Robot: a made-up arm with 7 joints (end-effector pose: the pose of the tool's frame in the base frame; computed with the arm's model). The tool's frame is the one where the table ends. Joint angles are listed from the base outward.
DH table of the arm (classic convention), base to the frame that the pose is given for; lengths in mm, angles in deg. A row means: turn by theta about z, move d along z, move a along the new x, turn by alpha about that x. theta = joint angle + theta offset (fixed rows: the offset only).
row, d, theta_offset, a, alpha
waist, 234.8, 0, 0, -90.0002
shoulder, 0, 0, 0, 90.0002
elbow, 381.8, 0, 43.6, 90.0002
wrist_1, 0, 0, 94.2, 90.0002
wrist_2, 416.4, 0, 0, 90.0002
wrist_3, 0, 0, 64.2, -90.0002
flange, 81.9, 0, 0, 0
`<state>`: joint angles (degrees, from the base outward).
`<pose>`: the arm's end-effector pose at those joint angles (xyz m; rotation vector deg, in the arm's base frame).
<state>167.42 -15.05 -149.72 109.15 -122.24 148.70 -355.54</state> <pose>0.5144 -0.0046 0.7669 66.13 -50.17 -13.70</pose>
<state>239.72 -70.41 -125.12 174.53 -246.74 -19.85 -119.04</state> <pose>0.4406 0.7099 0.4437 -97.53 -10.00 -54.66</pose>
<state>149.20 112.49 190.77 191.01 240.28 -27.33 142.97</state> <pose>-0.5870 0.4242 -0.1768 -104.66 85.29 87.42</pose>
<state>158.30 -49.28 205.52 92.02 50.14 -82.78 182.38</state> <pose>0.6627 -0.1444 0.2943 69.79 47.65 -10.17</pose>
